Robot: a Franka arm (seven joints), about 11 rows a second.
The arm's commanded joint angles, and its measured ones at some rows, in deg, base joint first. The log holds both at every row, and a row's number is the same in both.
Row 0, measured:
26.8 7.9 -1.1 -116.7 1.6 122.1 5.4
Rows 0 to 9, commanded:
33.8 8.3 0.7 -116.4 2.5 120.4 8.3
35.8 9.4 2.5 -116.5 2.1 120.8 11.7
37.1 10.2 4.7 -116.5 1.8 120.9 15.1
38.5 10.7 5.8 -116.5 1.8 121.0 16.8
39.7 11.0 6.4 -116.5 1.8 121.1 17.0
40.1 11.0 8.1 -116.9 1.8 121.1 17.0
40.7 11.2 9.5 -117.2 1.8 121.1 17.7
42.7 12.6 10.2 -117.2 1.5 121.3 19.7
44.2 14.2 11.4 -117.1 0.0 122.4 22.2
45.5 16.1 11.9 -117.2 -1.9 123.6 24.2
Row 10, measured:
42.7 12.7 10.5 -117.1 1.2 121.3 19.3
